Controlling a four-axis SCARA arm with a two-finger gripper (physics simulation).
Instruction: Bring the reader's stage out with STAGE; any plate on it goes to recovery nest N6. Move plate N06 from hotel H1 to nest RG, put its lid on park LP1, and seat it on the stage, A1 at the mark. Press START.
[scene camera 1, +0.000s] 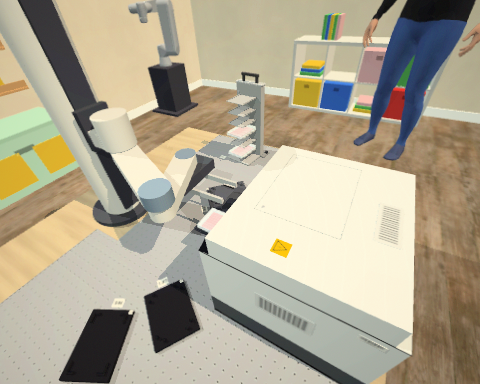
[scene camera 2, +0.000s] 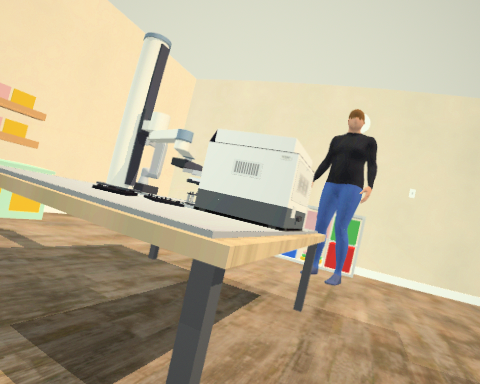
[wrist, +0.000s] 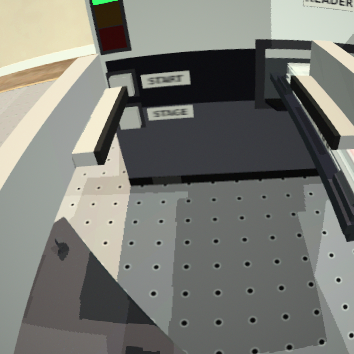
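Pixels of known places: gripper, between the fingertips: (scene camera 1: 229, 192) (wrist: 208, 63); arm's base, origin of its link: (scene camera 1: 124, 205).
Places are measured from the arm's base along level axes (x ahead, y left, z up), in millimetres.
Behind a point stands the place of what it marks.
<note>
The white reader (scene camera 1: 310, 200) {x 781, y 6, z 353 mm} (scene camera 2: 220, 175) {x 700, y -179, z 166 mm} (wrist: 200, 30) {x 614, y 114, z 169 mm} shows its front in the wrist view, with the START button (wrist: 121, 82) {x 606, y 181, z 134 mm} above the STAGE button (wrist: 131, 118) {x 606, y 180, z 99 mm}. A dark stage (wrist: 312, 150) {x 505, y 60, z 131 mm} sticks out of the opening at the right, with the edge of a plate (wrist: 348, 172) {x 478, y 53, z 139 mm} on it. In scene camera 1 a pink-topped plate (scene camera 1: 212, 220) {x 497, y 4, z 149 mm} shows beside the reader. My gripper (scene camera 1: 215, 187) (wrist: 208, 64) {x 498, y 113, z 181 mm} is shut and empty, its fingers standing apart in front of the reader; the left finger is near the buttons. Hotel (scene camera 1: 258, 120) {x 363, y 605, z 216 mm} holds two pinkish plates; their labels are unreadable.
Two black pads (scene camera 1: 172, 316) {x 524, y -256, z 23 mm} (scene camera 1: 99, 345) {x 407, y -403, z 25 mm} with tiny unreadable labels lie on the perforated deck (scene camera 1: 45, 280) {x 73, y -374, z 13 mm}. A green lamp (wrist: 104, 2) {x 613, y 184, z 202 mm} is lit on the reader. A dark device (scene camera 1: 235, 192) {x 445, y 228, z 73 mm} stands below the gripper. A person (scene camera 1: 420, 65) (scene camera 2: 352, 165) stands behind the reader.
</note>
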